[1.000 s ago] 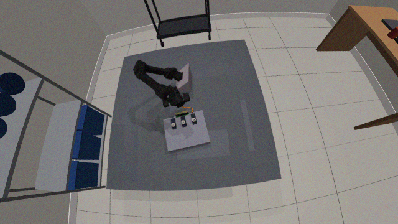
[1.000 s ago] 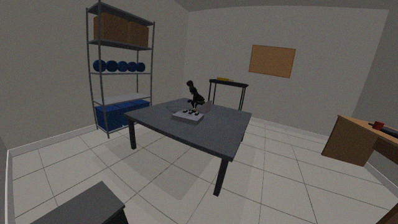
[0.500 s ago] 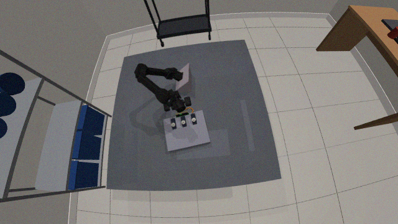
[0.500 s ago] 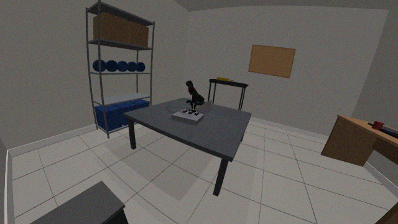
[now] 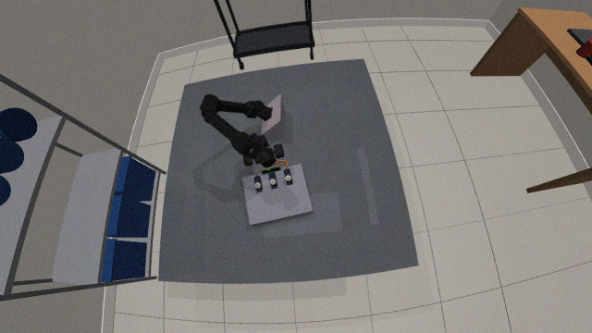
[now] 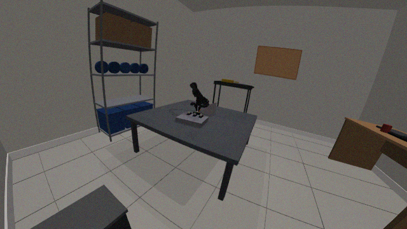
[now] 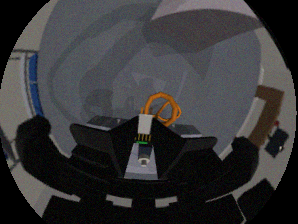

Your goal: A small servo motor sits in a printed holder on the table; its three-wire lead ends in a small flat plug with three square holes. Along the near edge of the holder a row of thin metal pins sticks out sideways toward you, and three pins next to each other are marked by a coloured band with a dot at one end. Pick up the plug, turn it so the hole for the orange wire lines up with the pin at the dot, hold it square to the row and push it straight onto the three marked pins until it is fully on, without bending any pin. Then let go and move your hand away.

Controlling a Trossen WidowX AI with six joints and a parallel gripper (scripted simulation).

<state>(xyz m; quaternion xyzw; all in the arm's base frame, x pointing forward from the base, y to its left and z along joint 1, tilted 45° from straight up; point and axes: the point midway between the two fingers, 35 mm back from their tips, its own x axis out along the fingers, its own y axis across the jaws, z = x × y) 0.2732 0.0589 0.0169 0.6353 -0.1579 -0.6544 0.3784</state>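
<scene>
Right now the green band is 40 mm ahead of my gripper tip and 10 mm to the left of it.
</scene>
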